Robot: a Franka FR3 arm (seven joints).
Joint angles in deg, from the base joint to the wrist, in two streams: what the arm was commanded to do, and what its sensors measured. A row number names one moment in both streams.
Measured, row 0:
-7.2, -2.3, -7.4, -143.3, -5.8, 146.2, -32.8
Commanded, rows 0 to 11:
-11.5, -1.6, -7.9, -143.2, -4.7, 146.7, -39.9
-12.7, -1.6, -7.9, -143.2, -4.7, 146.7, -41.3
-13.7, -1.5, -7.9, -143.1, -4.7, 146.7, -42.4
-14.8, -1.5, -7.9, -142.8, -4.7, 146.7, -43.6
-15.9, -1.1, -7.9, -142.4, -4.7, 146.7, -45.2
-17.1, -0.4, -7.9, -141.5, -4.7, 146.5, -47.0
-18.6, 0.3, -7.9, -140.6, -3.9, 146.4, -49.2
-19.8, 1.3, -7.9, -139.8, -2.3, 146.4, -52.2
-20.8, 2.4, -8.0, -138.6, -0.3, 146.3, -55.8
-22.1, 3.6, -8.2, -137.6, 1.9, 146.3, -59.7
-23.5, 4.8, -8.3, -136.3, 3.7, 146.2, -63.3
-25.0, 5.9, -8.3, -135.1, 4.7, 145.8, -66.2
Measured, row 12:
-20.9, 0.6, -8.5, -139.8, 0.1, 146.3, -56.8
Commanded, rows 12 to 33:
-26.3, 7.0, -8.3, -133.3, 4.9, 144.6, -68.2
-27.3, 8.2, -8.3, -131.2, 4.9, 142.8, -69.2
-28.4, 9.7, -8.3, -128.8, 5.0, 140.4, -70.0
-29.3, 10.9, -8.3, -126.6, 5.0, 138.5, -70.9
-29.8, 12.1, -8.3, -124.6, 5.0, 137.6, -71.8
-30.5, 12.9, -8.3, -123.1, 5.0, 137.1, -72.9
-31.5, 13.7, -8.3, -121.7, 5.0, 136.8, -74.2
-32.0, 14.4, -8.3, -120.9, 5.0, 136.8, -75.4
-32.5, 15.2, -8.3, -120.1, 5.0, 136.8, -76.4
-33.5, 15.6, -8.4, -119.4, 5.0, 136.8, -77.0
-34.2, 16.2, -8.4, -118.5, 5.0, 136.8, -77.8
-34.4, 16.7, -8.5, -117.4, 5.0, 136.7, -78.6
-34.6, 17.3, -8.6, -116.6, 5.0, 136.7, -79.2
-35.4, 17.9, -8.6, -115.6, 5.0, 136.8, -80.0
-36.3, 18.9, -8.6, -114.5, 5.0, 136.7, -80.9
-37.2, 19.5, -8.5, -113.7, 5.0, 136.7, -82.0
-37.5, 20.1, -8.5, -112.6, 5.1, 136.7, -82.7
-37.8, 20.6, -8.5, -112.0, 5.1, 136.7, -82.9
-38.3, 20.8, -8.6, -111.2, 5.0, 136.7, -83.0
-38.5, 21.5, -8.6, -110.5, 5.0, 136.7, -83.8
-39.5, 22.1, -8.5, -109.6, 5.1, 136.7, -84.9
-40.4, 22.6, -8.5, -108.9, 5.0, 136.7, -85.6
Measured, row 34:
-37.8, 19.5, -9.1, -113.0, 3.8, 138.5, -82.3
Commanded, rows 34 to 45:
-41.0, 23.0, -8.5, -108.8, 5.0, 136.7, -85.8
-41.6, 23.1, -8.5, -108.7, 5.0, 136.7, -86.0
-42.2, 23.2, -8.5, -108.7, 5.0, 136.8, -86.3
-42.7, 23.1, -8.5, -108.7, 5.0, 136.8, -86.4
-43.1, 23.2, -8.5, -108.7, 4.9, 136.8, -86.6
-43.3, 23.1, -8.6, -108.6, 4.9, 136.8, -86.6
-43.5, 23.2, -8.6, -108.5, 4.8, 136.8, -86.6
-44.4, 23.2, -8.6, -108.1, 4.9, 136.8, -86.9
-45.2, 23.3, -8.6, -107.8, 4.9, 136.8, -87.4
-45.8, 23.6, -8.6, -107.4, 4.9, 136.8, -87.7
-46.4, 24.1, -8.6, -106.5, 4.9, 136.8, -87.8
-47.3, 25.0, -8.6, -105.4, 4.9, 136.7, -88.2
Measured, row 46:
-44.4, 22.0, -9.1, -109.4, 3.8, 138.5, -86.1
